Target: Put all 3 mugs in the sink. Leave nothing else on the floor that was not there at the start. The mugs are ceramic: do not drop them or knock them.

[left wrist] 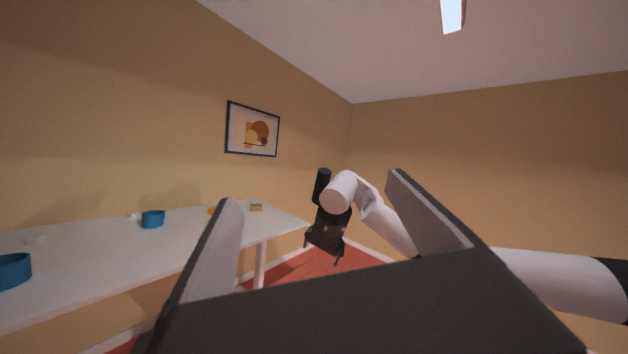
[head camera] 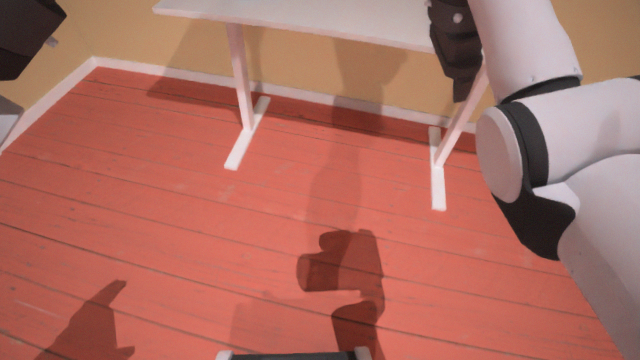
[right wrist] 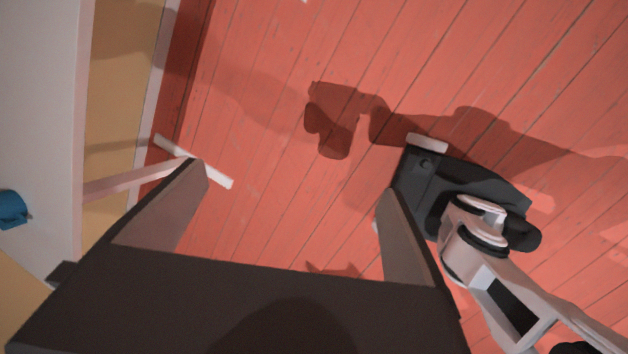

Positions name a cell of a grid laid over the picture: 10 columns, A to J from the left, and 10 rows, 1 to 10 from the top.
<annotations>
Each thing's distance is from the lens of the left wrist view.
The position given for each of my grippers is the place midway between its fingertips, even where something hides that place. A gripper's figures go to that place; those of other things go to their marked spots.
my left gripper (left wrist: F6): 0.12 m
my right gripper (left wrist: F8): 0.61 m
white table (left wrist: B8): 1.17 m
</annotations>
